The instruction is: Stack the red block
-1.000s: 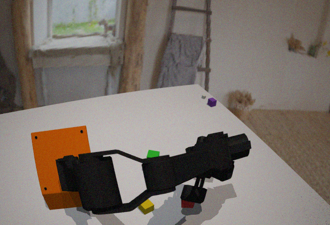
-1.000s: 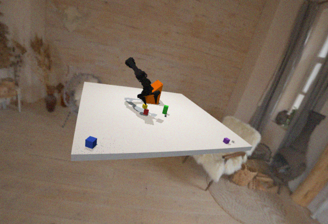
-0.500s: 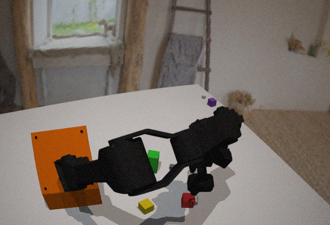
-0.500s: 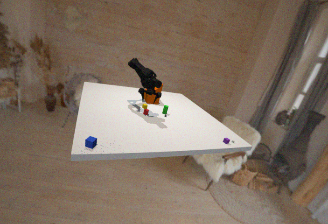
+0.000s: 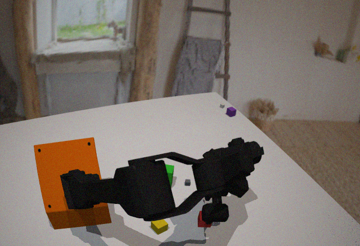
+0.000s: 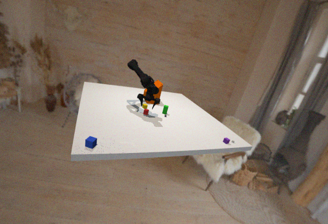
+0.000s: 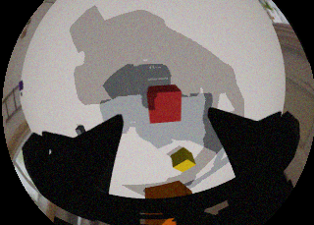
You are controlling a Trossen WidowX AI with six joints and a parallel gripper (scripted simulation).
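Now: the red block 4 cm below my gripper tip. Round my gripper tip: small grey cube (2 cm ahead, 18 cm to the left, 5 cm below); blue block (48 cm ahead, 40 cm to the right, 4 cm below); yellow block (13 cm behind, 2 cm to the left, 4 cm below).
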